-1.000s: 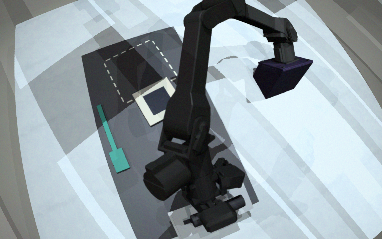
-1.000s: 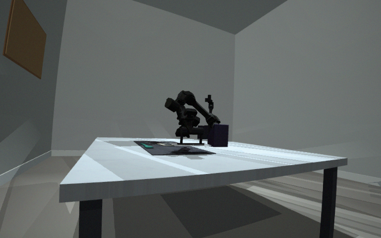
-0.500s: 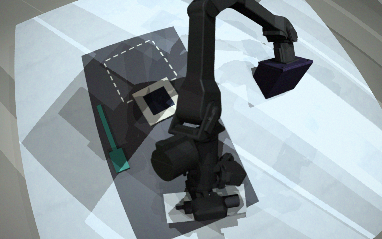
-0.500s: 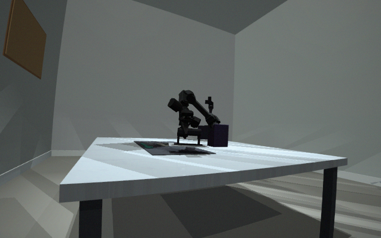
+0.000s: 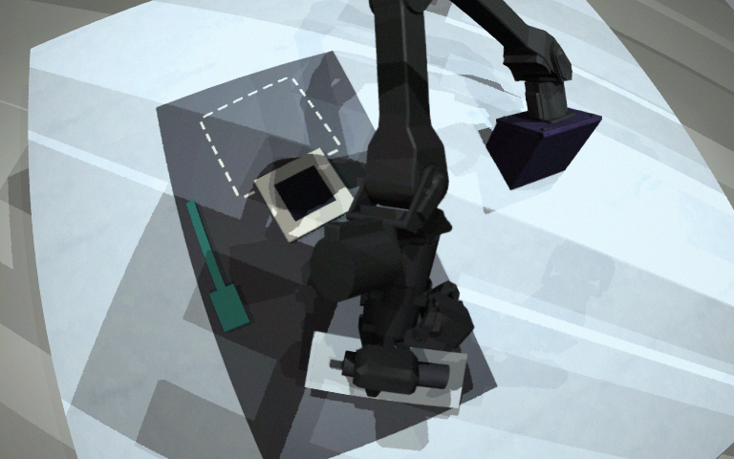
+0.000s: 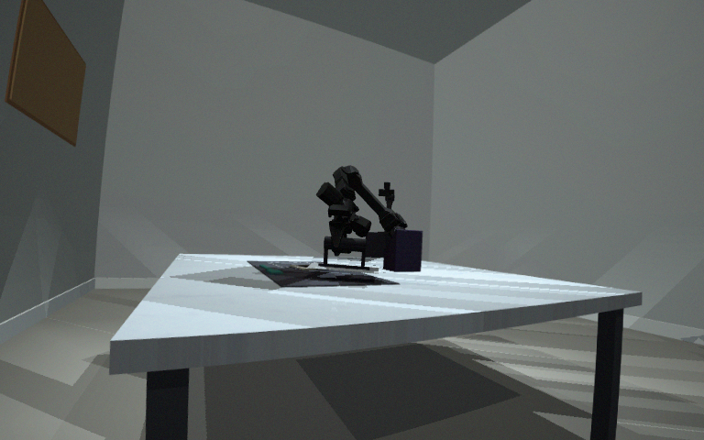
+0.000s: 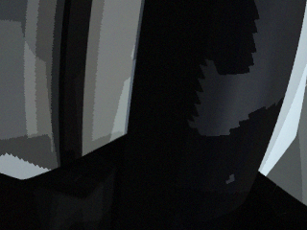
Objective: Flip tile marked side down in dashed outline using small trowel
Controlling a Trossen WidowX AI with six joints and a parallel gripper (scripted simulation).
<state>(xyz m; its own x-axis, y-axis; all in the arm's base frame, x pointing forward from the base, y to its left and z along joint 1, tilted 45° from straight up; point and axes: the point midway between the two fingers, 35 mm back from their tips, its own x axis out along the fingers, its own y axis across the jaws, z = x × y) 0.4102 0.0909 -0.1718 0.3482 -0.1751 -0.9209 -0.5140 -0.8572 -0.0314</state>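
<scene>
My gripper tip is now 250 mm to the left of the dark mat, 100 mm above it and 30 mm past it. From my gripper tip the other things lie so: tile: 300 mm to the right, 80 mm below, 60 mm behind; green trowel: 240 mm to the right, 110 mm ahead, 80 mm below.
</scene>
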